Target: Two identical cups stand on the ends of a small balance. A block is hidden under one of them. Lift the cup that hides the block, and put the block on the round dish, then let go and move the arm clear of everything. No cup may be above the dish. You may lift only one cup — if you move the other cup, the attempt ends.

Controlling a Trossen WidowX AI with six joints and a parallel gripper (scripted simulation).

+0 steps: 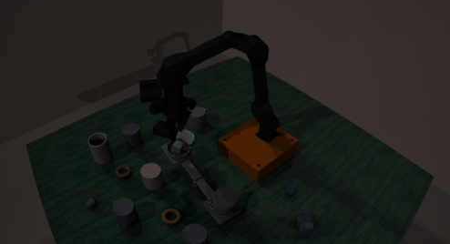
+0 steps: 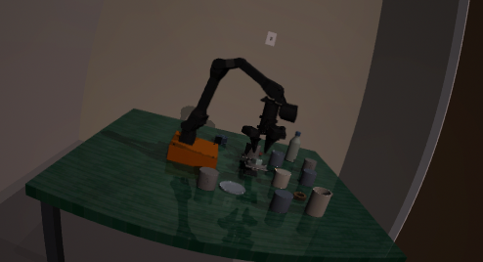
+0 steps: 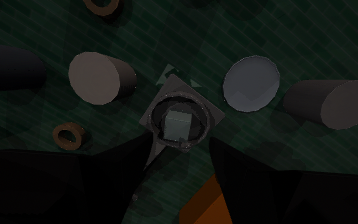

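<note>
Now: gripper tip 40 mm above the block. Round my gripper tip: bottle: 300 mm ahead, 420 mm to the left, 20 mm below; round dish: 90 mm behind, 100 mm to the right, 130 mm below; balance: 20 mm ahead, 130 mm to the left, 90 mm below.
</note>
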